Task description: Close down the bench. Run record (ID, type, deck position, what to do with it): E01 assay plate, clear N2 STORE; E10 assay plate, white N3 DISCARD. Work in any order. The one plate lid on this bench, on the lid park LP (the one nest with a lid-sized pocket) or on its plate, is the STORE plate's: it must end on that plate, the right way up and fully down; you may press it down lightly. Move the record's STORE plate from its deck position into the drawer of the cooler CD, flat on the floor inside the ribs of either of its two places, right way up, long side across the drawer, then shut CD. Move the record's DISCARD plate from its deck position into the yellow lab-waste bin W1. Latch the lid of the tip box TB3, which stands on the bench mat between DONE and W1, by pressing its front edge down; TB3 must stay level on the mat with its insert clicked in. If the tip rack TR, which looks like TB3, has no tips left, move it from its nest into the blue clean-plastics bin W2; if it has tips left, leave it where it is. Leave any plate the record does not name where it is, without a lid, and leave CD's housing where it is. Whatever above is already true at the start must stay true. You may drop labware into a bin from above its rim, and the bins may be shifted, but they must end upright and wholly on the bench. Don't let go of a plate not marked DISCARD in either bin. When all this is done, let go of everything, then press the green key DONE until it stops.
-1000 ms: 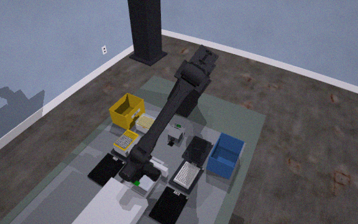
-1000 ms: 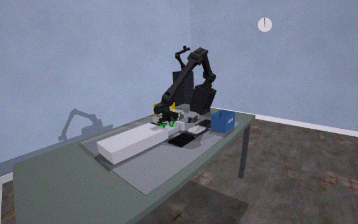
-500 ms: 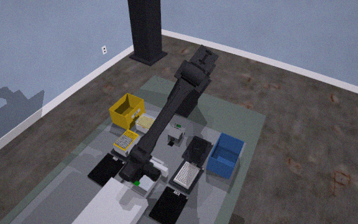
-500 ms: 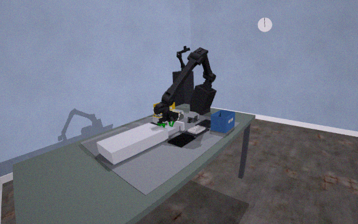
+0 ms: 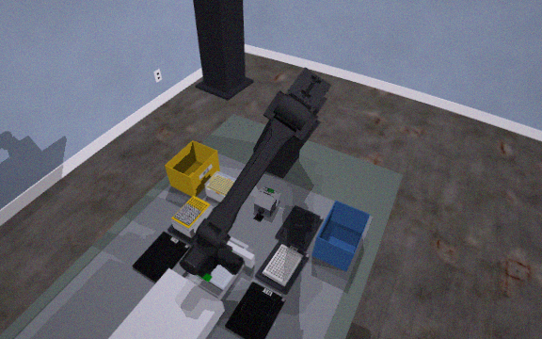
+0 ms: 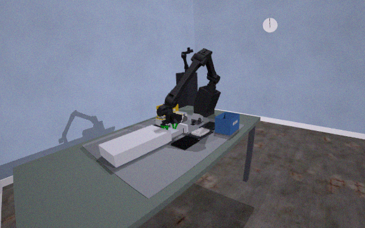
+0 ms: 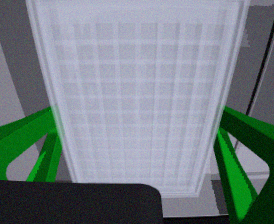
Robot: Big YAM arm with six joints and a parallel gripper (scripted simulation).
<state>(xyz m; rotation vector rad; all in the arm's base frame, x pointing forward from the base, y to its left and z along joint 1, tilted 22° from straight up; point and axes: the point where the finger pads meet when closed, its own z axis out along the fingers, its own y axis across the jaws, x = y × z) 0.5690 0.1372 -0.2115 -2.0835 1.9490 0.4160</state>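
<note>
The clear plate is right at my hand. From my hand the other things lie so: white cooler CD: 170 mm ahead, 10 mm to the left, 10 mm above; then plate lid: right at my hand; then cooler drawer: 30 mm ahead.
</note>
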